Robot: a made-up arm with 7 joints.
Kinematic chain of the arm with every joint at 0, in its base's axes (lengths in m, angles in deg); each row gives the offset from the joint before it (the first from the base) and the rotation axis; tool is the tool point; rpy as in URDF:
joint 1: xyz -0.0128 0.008 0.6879 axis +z
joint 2: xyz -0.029 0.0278 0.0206 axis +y
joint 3: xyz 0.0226 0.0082 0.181 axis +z
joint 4: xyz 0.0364 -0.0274 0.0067 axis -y
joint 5: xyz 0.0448 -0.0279 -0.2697 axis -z
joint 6: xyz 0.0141 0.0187 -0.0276 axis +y
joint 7: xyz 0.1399 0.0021 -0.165 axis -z
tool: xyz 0.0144 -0.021 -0.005 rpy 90 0 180
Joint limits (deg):
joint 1: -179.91..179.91
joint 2: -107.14..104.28
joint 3: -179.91..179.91
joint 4: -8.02..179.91
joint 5: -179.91..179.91
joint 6: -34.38..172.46
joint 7: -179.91..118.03
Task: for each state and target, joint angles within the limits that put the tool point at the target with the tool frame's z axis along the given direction. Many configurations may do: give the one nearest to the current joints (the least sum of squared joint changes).
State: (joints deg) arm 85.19 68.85 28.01 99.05 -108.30 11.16 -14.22
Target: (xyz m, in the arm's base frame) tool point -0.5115 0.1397 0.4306 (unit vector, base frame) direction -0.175 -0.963 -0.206
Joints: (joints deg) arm 103.95 62.02 50.90 77.31 -101.55 30.72 43.71
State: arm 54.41 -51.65 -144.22 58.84 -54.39 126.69 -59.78
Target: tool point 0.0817 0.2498 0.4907 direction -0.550 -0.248 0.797
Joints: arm 36.63 -90.23 -153.35 21.52 -68.17 92.66 -56.08
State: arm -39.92 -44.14 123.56 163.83 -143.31 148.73 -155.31
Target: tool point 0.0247 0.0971 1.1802 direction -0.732 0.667 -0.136
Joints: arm -71.23 -29.99 93.79 143.22 -148.03 159.41 -179.91
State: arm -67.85 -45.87 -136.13 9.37 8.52 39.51 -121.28
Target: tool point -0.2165 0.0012 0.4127 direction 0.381 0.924 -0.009
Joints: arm -67.39 -19.45 -122.72 26.00 -10.84 46.95 -155.23
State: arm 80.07 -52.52 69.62 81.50 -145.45 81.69 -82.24
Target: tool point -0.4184 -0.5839 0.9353 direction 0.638 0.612 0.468
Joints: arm 90.63 -79.86 93.46 129.06 -145.74 69.33 -65.20
